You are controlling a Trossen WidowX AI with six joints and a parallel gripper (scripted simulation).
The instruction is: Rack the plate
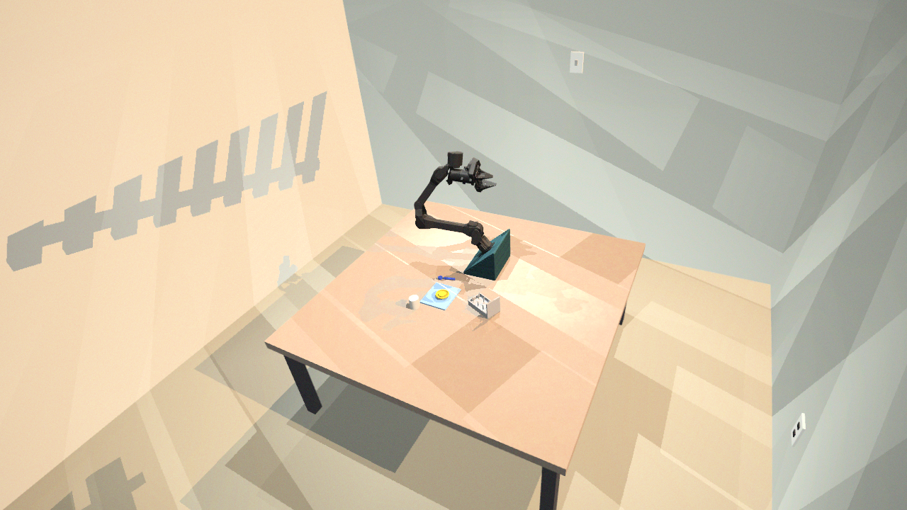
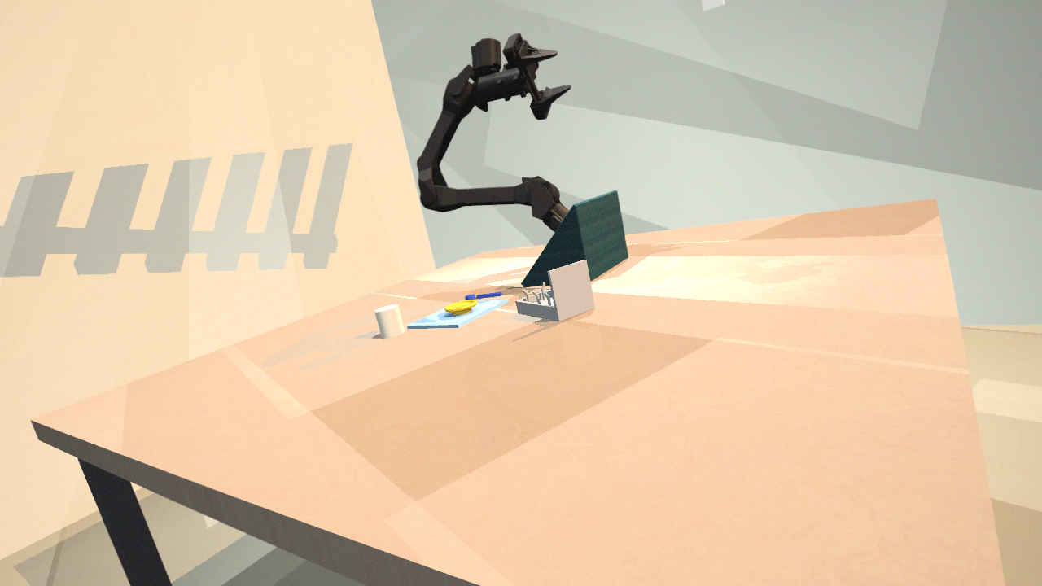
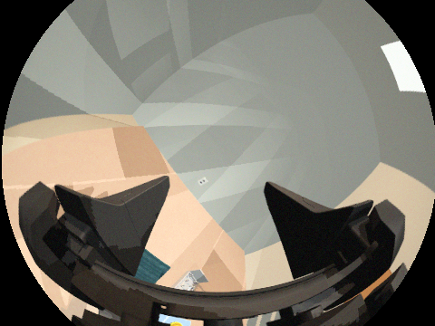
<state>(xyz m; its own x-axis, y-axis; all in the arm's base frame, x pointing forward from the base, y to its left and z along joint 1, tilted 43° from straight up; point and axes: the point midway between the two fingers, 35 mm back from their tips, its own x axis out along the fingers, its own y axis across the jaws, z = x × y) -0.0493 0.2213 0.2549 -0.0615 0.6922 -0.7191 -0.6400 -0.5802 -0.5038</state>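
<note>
Now: gripper tip 350 mm short of the yellow plate, 130 mm to the left of it and 410 mm above it. The rest, counted from my gripper tip: blue spoon (230 mm ahead, 180 mm to the right, 420 mm below); then dish rack (350 mm ahead, 70 mm to the left, 400 mm below); then light blue mat (350 mm ahead, 140 mm to the right, 420 mm below).
</note>
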